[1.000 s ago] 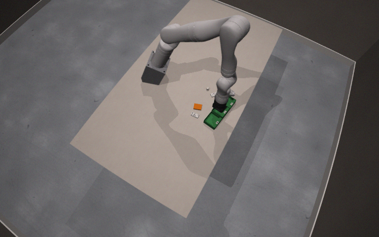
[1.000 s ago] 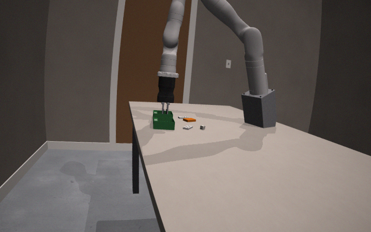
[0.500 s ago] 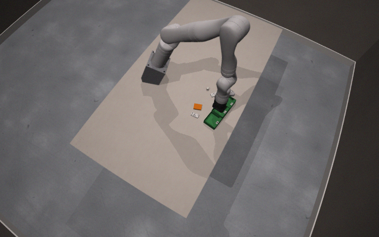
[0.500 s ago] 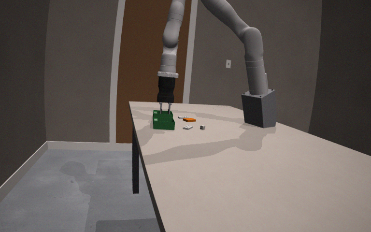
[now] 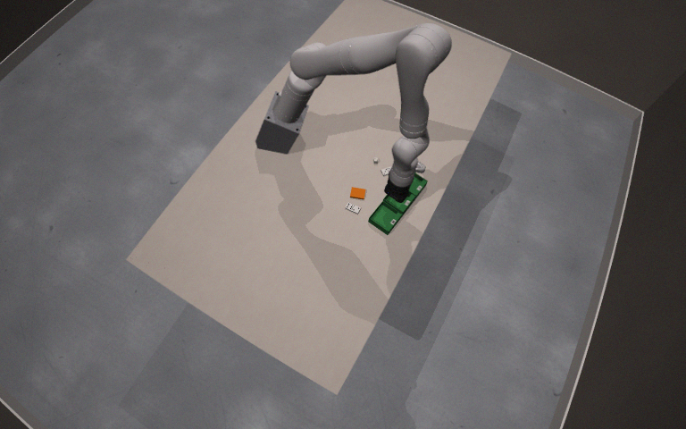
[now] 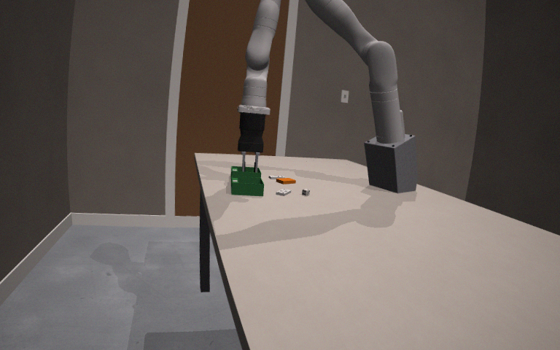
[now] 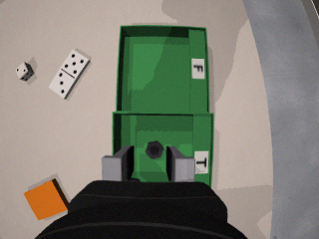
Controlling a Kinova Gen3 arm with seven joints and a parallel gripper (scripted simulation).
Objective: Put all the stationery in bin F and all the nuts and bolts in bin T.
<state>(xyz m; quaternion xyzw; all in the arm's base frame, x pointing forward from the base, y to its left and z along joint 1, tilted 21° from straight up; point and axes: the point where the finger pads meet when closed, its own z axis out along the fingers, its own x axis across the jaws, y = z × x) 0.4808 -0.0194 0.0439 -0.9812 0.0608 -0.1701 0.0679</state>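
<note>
The green three-compartment bin is 10 mm ahead of my hand and 30 mm below it. Also, from my hand: orange flat block 130 mm behind, 50 mm to the right, 50 mm below; die 140 mm behind, 100 mm to the left, 40 mm below.
</note>
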